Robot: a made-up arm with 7 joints. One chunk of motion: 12 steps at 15 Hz.
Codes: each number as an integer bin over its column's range. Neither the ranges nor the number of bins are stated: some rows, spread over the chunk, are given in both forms.
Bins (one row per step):
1: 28 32 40 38 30 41 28
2: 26 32 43 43 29 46 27
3: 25 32 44 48 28 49 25
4: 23 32 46 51 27 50 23
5: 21 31 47 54 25 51 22
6: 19 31 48 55 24 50 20
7: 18 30 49 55 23 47 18
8: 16 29 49 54 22 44 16
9: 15 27 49 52 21 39 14
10: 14 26 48 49 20 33 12
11: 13 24 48 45 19 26 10
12: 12 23 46 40 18 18 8
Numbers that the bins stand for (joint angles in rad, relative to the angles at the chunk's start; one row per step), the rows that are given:
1: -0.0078 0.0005 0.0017 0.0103 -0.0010 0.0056 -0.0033
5: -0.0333 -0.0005 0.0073 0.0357 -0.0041 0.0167 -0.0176
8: -0.0516 -0.0024 0.0089 0.0357 -0.0060 0.0089 -0.0319
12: -0.0662 -0.0081 0.0065 0.0135 -0.0086 -0.0200 -0.0510
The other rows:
2: -0.0151 0.0005 0.0041 0.0183 -0.0016 0.0111 -0.0057
3: -0.0187 0.0005 0.0049 0.0262 -0.0022 0.0144 -0.0105
4: -0.0260 0.0005 0.0065 0.0310 -0.0029 0.0156 -0.0152
6: -0.0406 -0.0005 0.0081 0.0373 -0.0048 0.0156 -0.0224
7: -0.0443 -0.0014 0.0089 0.0373 -0.0054 0.0122 -0.0271
9: -0.0552 -0.0043 0.0089 0.0325 -0.0067 0.0033 -0.0367
10: -0.0589 -0.0052 0.0081 0.0278 -0.0073 -0.0033 -0.0414
11: -0.0625 -0.0071 0.0081 0.0214 -0.0079 -0.0111 -0.0462

